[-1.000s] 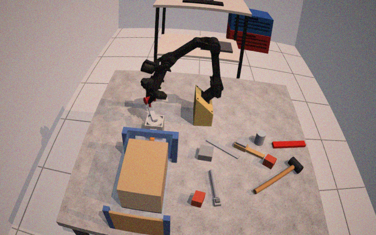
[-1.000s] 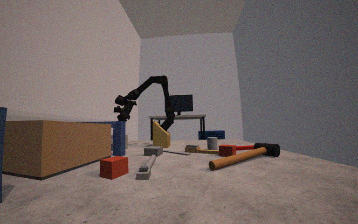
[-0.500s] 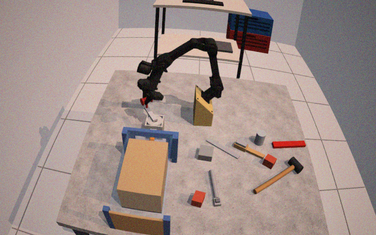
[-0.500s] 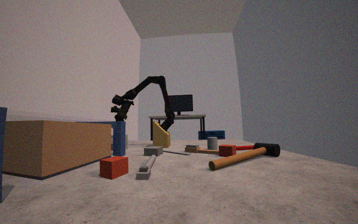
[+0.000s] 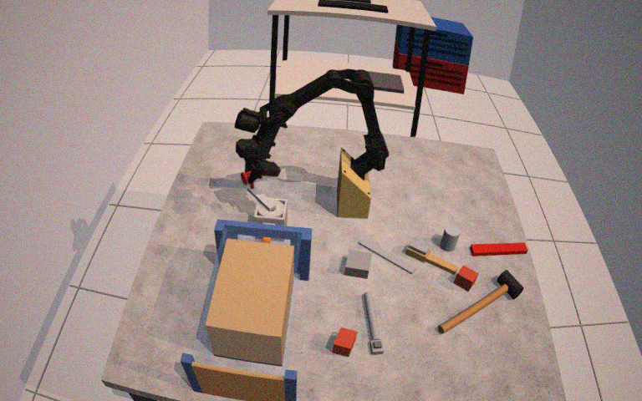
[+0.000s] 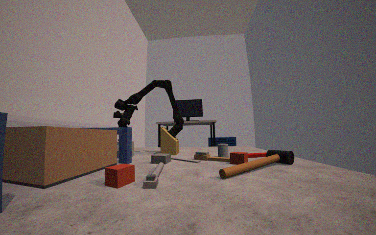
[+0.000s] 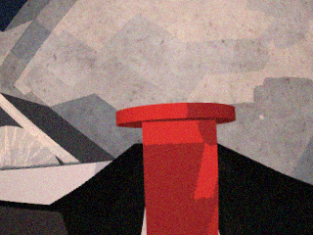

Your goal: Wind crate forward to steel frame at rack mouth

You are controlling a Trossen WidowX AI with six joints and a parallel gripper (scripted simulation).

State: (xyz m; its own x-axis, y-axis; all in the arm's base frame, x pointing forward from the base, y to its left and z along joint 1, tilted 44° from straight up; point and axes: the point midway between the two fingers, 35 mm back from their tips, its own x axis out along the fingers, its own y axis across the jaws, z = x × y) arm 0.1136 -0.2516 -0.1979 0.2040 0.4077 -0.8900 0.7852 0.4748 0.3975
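Now: gripper tip 4 cm to the right of the grey crank arm, 3 cm above it and 2 cm short of it. The rest, counted from my gripper tip: grey winch (10 cm below, 7 cm to the left, 5 cm ahead); red knob (1 cm to the left, 1 cm behind); blue frame (22 cm ahead, 8 cm to the left, 3 cm below).
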